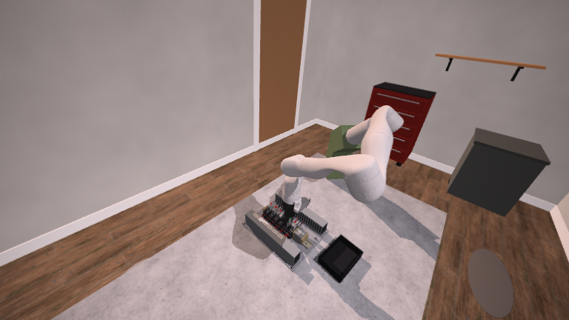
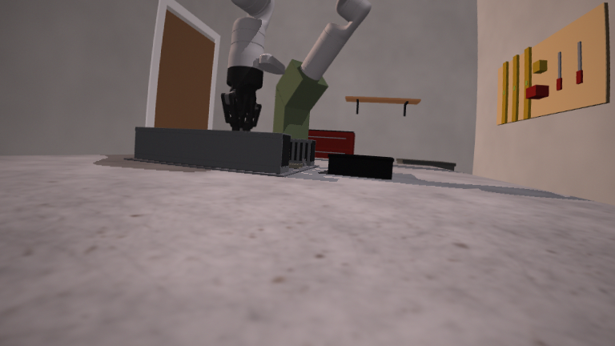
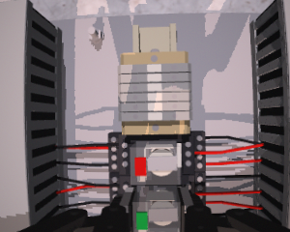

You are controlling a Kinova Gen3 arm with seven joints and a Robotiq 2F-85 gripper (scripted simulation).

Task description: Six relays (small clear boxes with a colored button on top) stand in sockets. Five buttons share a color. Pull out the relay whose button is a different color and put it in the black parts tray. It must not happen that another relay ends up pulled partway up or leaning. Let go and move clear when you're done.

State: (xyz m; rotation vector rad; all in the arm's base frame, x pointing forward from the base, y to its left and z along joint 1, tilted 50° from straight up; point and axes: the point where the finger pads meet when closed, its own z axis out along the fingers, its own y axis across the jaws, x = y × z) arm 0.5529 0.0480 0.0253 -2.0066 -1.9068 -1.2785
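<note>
My gripper is now 240 mm to the right of the black parts tray, 80 mm past it and 40 mm above it. Also, from my hand: relay (10 mm below).
</note>
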